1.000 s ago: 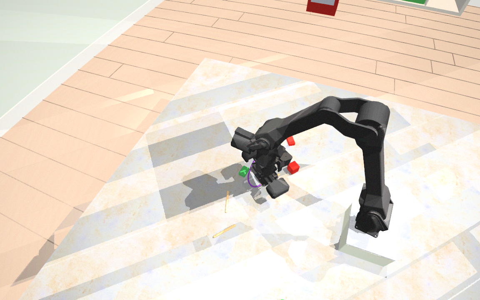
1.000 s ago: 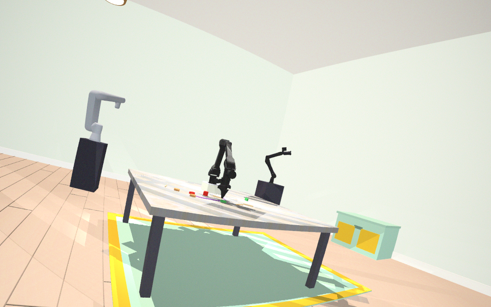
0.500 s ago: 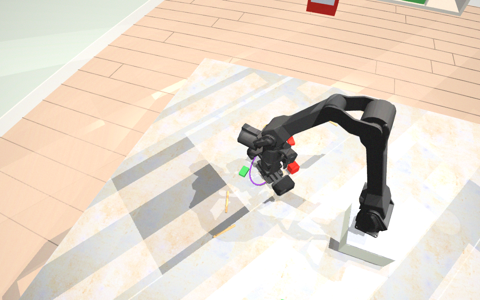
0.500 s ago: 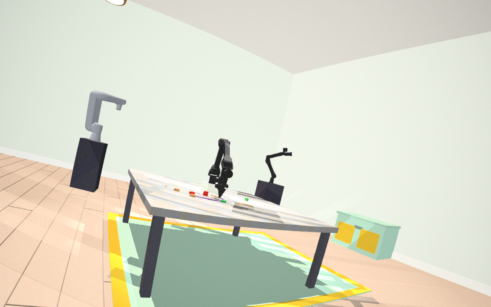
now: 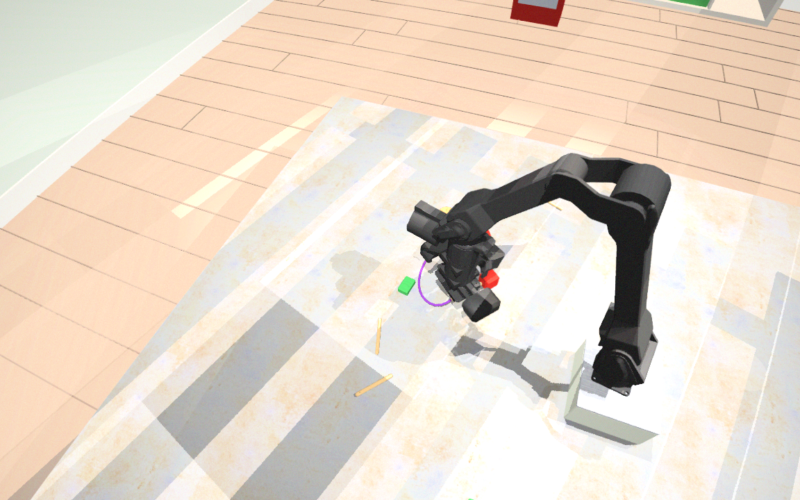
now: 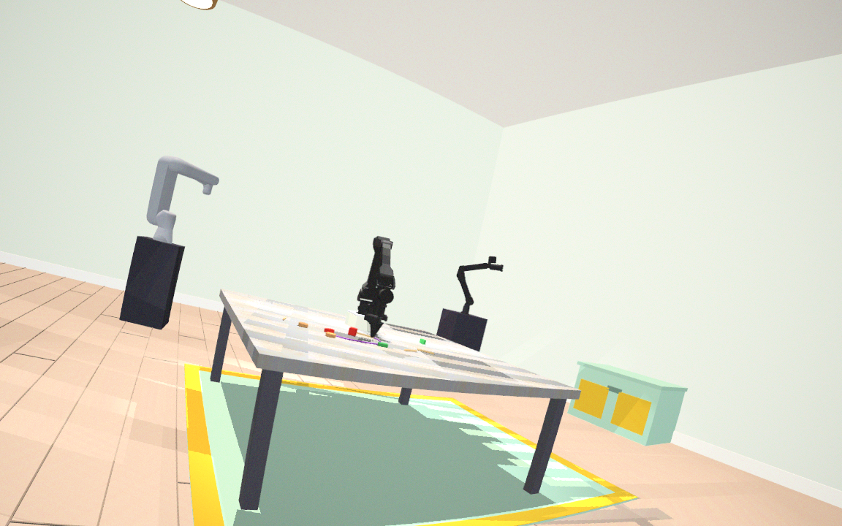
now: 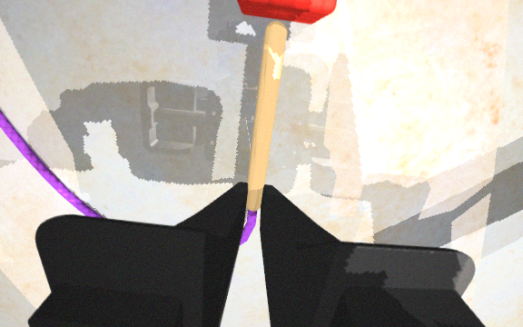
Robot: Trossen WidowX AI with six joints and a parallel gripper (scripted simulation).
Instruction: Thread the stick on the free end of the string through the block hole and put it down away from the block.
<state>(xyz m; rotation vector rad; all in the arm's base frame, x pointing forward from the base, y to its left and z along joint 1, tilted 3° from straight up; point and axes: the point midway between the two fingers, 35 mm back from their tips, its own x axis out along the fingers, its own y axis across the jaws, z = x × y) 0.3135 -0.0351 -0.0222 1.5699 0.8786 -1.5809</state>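
Right now my gripper tip is 8 cm to the left of the red wooden block and 4 cm past it. The rest, counted from my gripper tip: flat red block (19 cm to the right, 1 cm below, 1 cm ahead); green block (10 cm ahead, 2 cm to the left, 1 cm below); thin wooden stick (1 cm to the right, 1 cm behind).
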